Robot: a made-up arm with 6 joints.
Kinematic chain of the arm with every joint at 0, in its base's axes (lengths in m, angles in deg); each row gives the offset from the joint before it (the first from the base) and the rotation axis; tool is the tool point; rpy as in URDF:
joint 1: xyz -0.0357 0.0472 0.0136 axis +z
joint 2: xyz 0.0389 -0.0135 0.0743 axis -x
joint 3: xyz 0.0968 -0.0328 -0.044 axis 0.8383 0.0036 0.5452
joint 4: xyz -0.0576 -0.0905 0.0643 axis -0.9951 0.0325 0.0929
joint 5: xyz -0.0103 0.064 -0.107 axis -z
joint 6: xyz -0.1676 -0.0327 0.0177 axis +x
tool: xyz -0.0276 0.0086 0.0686 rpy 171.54 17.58 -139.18
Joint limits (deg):
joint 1: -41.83..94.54
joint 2: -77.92..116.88
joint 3: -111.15..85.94
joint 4: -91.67..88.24
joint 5: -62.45..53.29
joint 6: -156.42..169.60
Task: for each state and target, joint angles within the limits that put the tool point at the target. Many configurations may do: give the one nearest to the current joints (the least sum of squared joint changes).
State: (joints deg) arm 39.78 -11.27 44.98 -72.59 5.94 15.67
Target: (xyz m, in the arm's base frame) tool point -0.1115 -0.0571 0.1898
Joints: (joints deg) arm 29.85 3.19 2.58 -58.37 21.21 8.84
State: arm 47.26 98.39 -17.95 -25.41 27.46 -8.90
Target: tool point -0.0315 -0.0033 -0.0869
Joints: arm 43.79 100.85 -40.12 -33.83 36.25 -10.09
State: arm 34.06 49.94 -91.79 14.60 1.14 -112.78
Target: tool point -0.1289 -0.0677 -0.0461
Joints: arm 16.91 45.56 -96.06 23.10 0.14 -118.12
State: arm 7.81 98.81 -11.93 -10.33 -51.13 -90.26
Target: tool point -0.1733 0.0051 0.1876
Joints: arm -9.69 94.37 -19.41 -2.25 -34.42 -93.05
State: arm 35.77 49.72 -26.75 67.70 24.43 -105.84
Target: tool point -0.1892 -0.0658 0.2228
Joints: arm 21.05 66.77 -33.88 84.94 0.73 -109.61
